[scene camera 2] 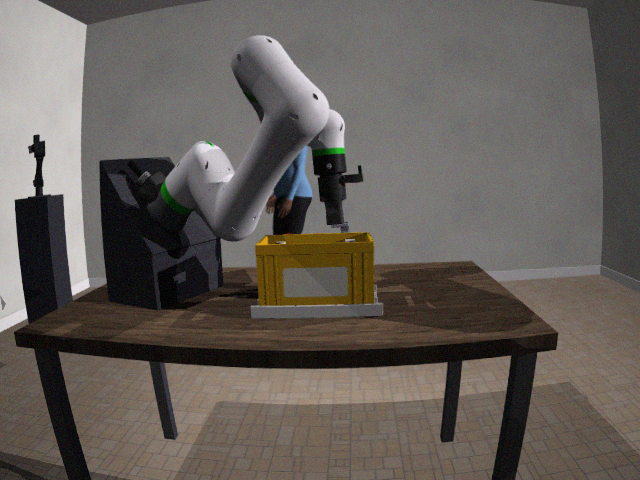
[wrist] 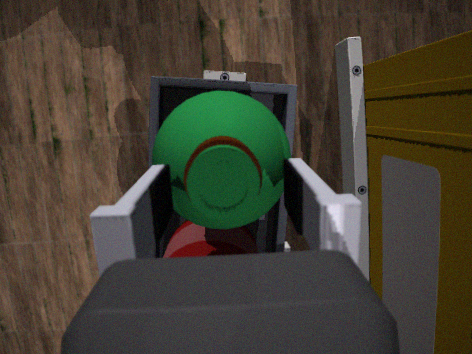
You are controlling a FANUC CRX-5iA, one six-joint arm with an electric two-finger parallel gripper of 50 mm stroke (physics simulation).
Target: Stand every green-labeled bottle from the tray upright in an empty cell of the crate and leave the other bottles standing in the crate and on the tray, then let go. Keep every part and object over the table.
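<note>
A green bottle stands in the dark grey tray in the wrist view, its round cap toward the camera. My gripper is open and empty. Its fingers show on either side of the green bottle in the wrist view, and I cannot tell how far down they reach. A red object shows partly below the green bottle, mostly hidden by the gripper body. The yellow crate is upright, right of the tray in the wrist view. Its cells are hidden; the tray is hidden in the scene view.
White rails lie along the crate's base on the wooden table. The dark robot pedestal stands at the left of the table. A person in blue stands behind the table. A dark stand is at the far left.
</note>
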